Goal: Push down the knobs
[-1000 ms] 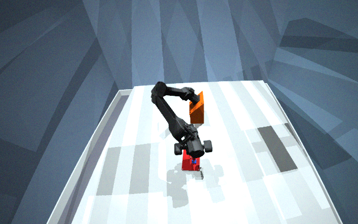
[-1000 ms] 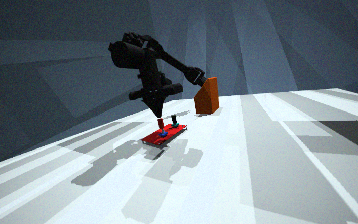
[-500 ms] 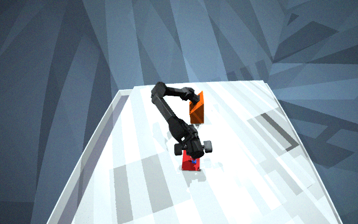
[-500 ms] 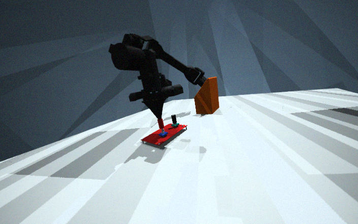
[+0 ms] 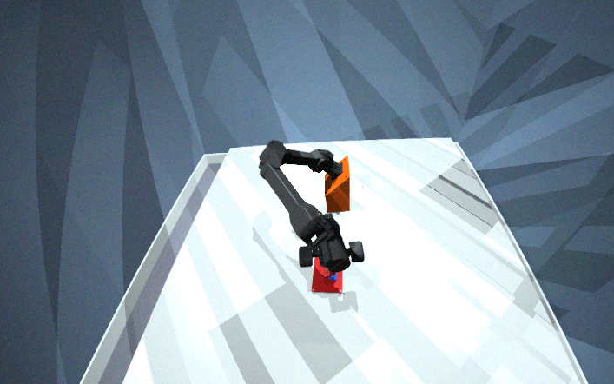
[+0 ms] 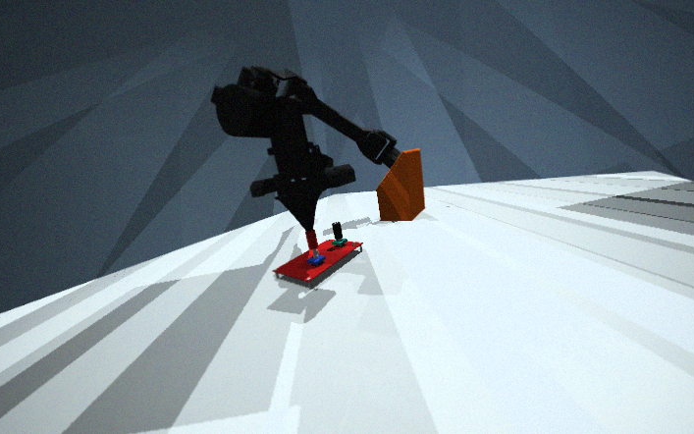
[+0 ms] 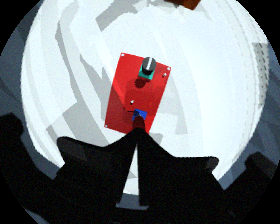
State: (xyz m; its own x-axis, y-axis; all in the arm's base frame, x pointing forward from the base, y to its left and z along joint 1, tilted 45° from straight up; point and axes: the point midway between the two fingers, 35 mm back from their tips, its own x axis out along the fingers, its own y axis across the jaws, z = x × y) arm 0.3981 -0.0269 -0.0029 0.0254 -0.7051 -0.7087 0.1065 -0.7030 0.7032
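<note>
The blue potentiometer is 30 mm below my gripper tip. Also, from my gripper tip: teal potentiometer: 80 mm behind, 10 mm to the right, 40 mm below.
</note>
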